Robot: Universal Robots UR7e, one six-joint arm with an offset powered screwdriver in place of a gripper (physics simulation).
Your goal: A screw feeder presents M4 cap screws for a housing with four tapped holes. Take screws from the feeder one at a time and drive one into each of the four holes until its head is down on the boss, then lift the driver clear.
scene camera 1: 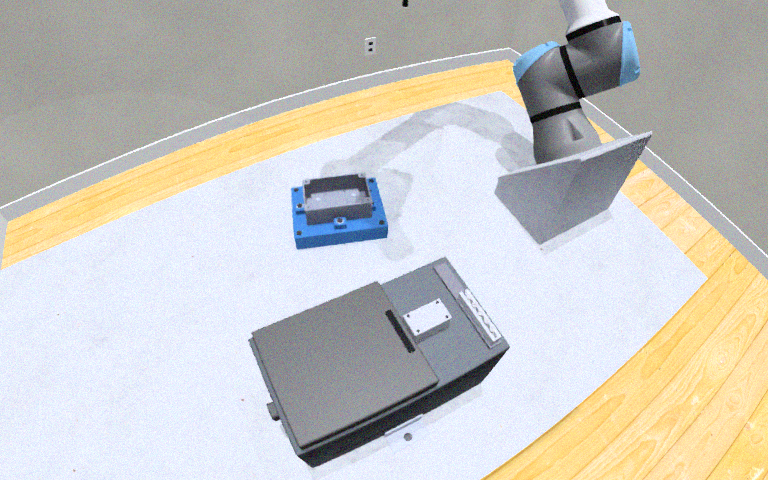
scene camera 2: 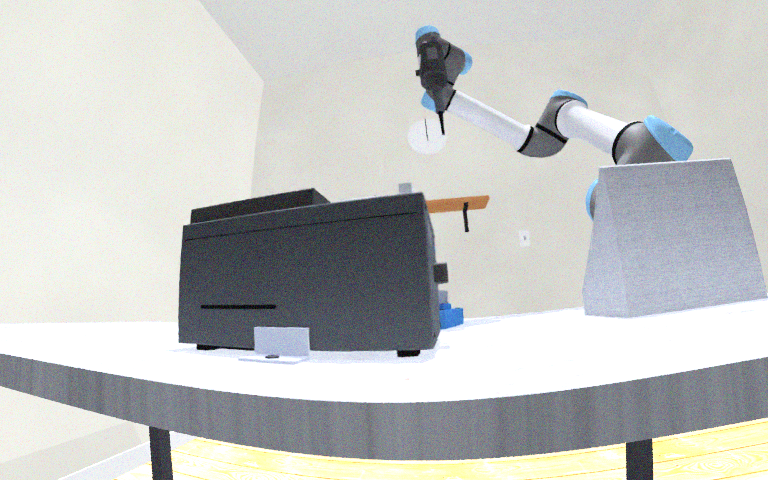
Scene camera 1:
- blue fixture: 318,235
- dark grey screw feeder: 456,351
